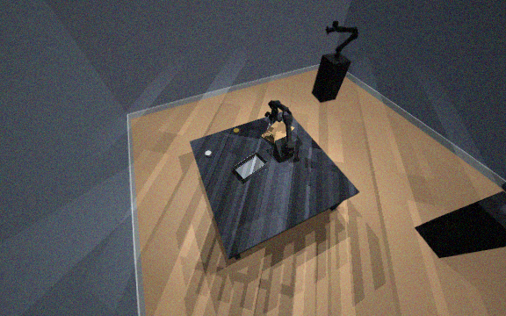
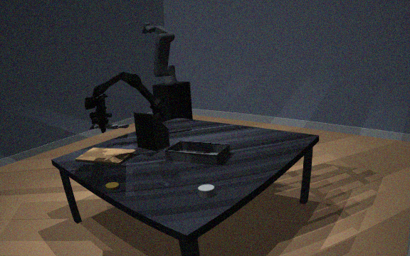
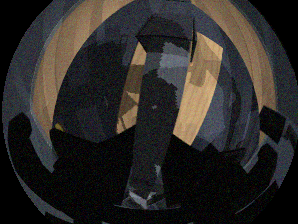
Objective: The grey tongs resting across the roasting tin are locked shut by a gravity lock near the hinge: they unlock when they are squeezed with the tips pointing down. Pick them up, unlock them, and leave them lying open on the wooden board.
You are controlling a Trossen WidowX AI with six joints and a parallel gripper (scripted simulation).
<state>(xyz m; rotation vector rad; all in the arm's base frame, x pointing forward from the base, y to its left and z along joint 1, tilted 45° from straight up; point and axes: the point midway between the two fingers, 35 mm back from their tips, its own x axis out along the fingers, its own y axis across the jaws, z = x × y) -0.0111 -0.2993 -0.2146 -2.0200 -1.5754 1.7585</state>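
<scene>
Right now my gripper tip is 16 cm above the wooden board, 8 cm past it and 1 cm to the right of it. Also, from my gripper tip: roasting tin 38 cm to the left, 38 cm ahead, 14 cm below; white puck 76 cm ahead, 15 cm below, 8 cm to the left; yellow disc 38 cm ahead, 17 cm to the right, 16 cm below.
</scene>
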